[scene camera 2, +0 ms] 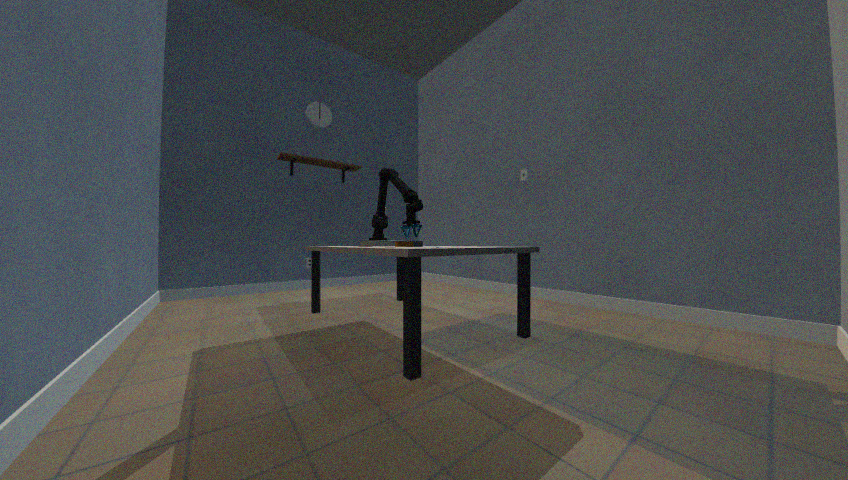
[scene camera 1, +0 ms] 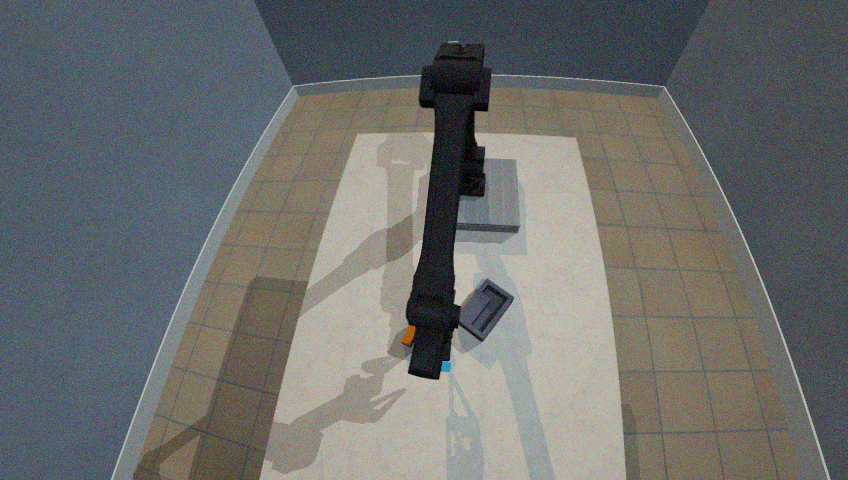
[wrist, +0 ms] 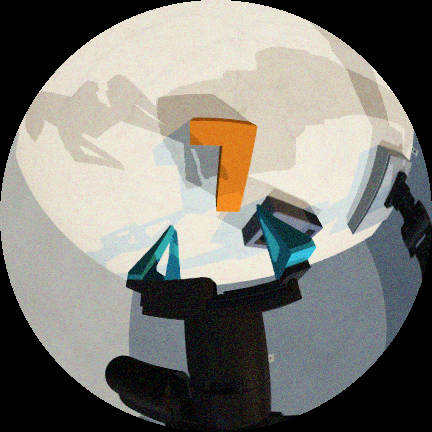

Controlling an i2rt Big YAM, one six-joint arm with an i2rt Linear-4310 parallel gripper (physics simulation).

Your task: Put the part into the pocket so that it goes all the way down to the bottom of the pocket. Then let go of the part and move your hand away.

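Places are measured from the arm's base along level axes (x left, y back, z up), in metres.
Pixels of known places: gripper, between the fingertips: (scene camera 2: 411, 237) (wrist: 213, 218); arm's base, origin of its link: (scene camera 2: 378, 240) (scene camera 1: 466, 184) (wrist: 394, 188).
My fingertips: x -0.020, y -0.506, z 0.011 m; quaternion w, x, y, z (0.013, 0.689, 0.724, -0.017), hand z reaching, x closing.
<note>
For each thing: its middle in the pictures, then the offset to it from my fingertips. Level surfaces: height alone.
- orange L-shaped part, middle of its body: (wrist: 218, 166) (scene camera 1: 426, 340) (scene camera 2: 404, 244) dz -0.042, dx -0.037, dy +0.015 m
- dark grey block, middle of its body: (wrist: 284, 229) (scene camera 1: 484, 309) dz -0.039, dx +0.104, dy +0.114 m
- pale table, height of its surface: dz -0.057 m
The orange L-shaped part (scene camera 1: 408, 334) (scene camera 2: 405, 243) (wrist: 240, 160) lies flat on the table, partly hidden under the arm in the first scene view. The dark grey block (scene camera 1: 476, 304) (wrist: 292, 209) with the L-shaped pocket lies apart from it, to its right in the first scene view. Orange does not show in the visible part of the pocket. My gripper (scene camera 2: 411, 235) (wrist: 213, 218) is open, with nothing between its teal fingers. It hangs above the table over the area of the part, and the long leg's end shows near the gap between the fingertips in the wrist view. One finger covers some of the block there.
The arm's grey base plate (scene camera 1: 496, 196) (wrist: 370, 187) stands at the back of the pale table (scene camera 1: 553, 356) (scene camera 2: 476, 249). The arm crosses above the table beside the block in the first scene view. Shadows of the arm fall across the table.
</note>
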